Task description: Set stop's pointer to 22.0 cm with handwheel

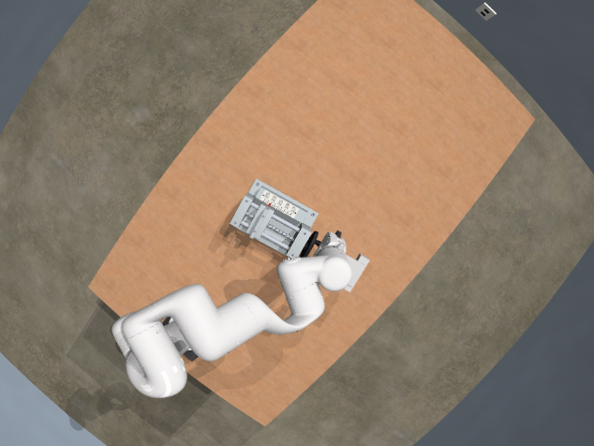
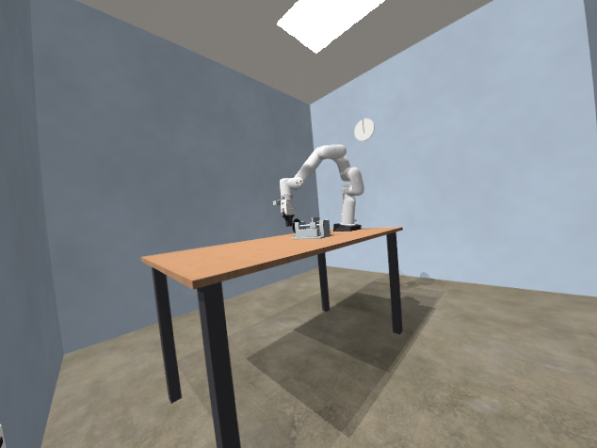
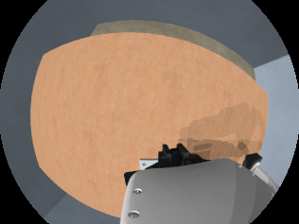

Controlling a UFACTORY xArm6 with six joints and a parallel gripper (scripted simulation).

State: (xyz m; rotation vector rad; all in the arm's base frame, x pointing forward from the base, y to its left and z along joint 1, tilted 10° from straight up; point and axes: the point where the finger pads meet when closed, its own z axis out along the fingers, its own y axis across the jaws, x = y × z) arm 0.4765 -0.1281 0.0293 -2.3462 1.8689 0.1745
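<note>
Right now the handwheel is 20 mm to the left of my hand, 10 mm below it and 10 mm behind it.
</note>
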